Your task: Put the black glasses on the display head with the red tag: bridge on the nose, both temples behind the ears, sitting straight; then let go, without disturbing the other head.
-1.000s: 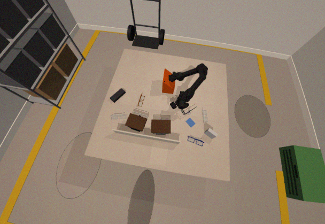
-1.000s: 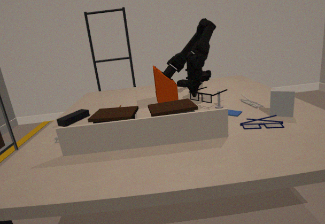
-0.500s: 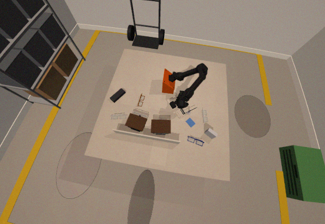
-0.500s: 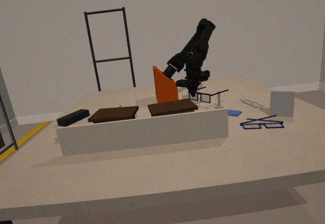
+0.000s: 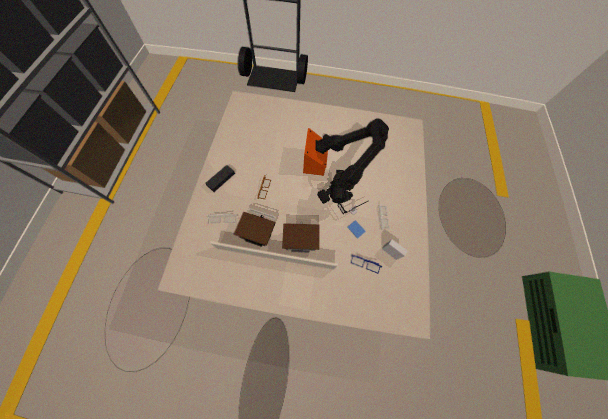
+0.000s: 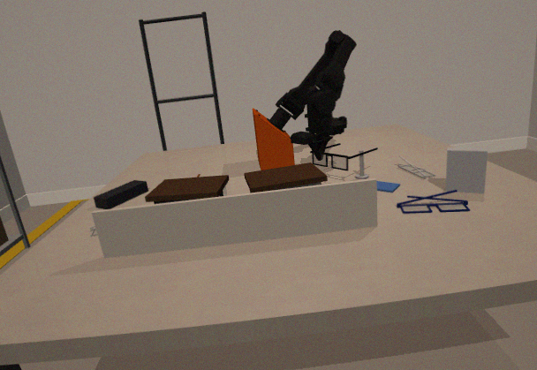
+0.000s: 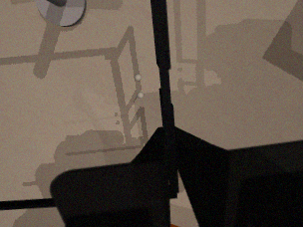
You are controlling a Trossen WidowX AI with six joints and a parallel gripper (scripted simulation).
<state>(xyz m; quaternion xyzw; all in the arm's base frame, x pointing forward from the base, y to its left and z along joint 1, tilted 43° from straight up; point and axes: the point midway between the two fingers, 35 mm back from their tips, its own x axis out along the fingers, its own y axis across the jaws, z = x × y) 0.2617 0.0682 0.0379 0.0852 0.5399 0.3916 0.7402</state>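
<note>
The grey post is 6 cm ahead of my gripper tip, 11 cm to the left of it and 3 cm below it. Also, from my gripper tip: blue card 16 cm ahead, 12 cm to the left, 6 cm below; low white wall 31 cm ahead, 30 cm to the right; white box 28 cm ahead, 29 cm to the left.
</note>
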